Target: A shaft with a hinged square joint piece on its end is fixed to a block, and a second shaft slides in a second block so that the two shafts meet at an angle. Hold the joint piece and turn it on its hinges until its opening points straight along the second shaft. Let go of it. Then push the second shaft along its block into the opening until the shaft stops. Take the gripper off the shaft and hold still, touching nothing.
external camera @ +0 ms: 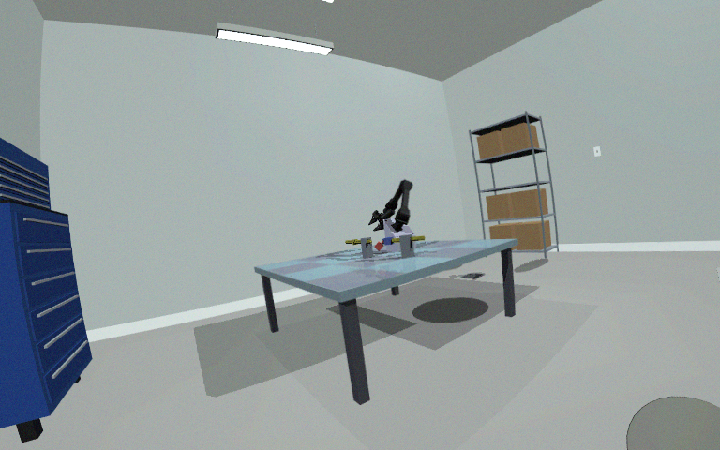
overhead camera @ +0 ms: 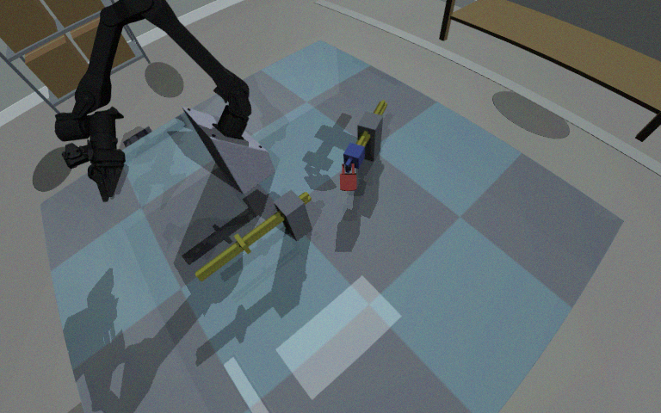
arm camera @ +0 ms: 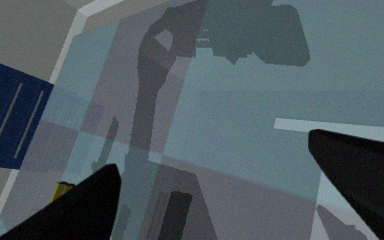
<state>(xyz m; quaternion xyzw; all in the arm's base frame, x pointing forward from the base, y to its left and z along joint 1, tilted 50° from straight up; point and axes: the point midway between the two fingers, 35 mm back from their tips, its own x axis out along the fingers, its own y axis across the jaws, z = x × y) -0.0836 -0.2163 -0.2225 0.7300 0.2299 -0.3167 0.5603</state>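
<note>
Now: the dark red joint piece 360 mm ahead of my gripper tip, 450 mm to the left of it and 90 mm below it.
</note>
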